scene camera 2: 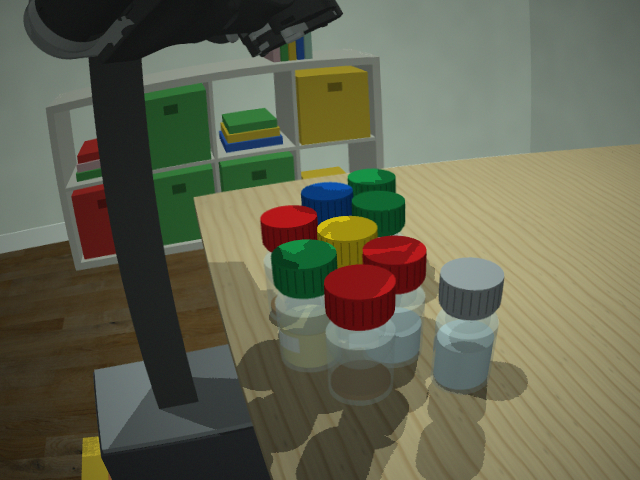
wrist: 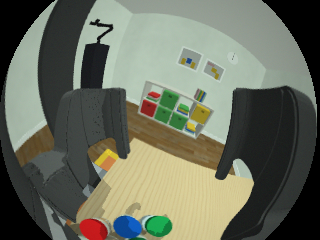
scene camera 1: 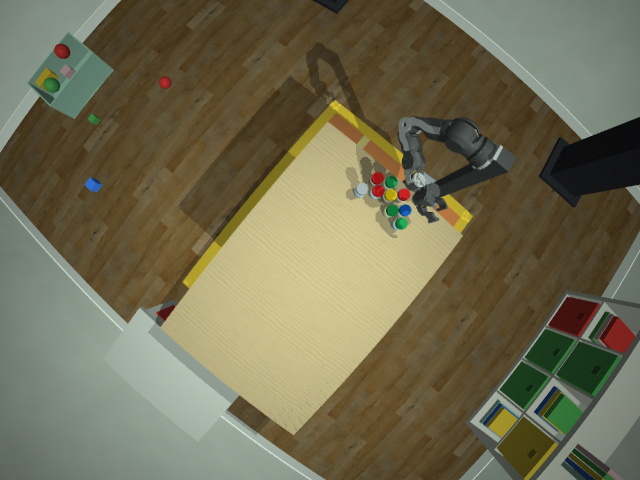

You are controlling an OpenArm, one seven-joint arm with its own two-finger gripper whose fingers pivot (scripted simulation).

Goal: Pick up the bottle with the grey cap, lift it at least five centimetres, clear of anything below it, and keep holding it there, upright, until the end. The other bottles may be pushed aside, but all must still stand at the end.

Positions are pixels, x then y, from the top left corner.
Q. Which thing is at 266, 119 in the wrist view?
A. My gripper.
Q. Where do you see a red-capped bottle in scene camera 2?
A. At 405, 257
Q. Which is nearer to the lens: the blue-capped bottle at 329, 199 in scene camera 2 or the grey-capped bottle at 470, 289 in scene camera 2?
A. The grey-capped bottle.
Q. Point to a dark post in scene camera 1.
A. At 467, 176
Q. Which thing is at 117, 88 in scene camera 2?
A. A dark post.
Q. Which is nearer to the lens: the blue-capped bottle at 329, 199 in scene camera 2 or the red-capped bottle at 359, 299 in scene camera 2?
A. The red-capped bottle.
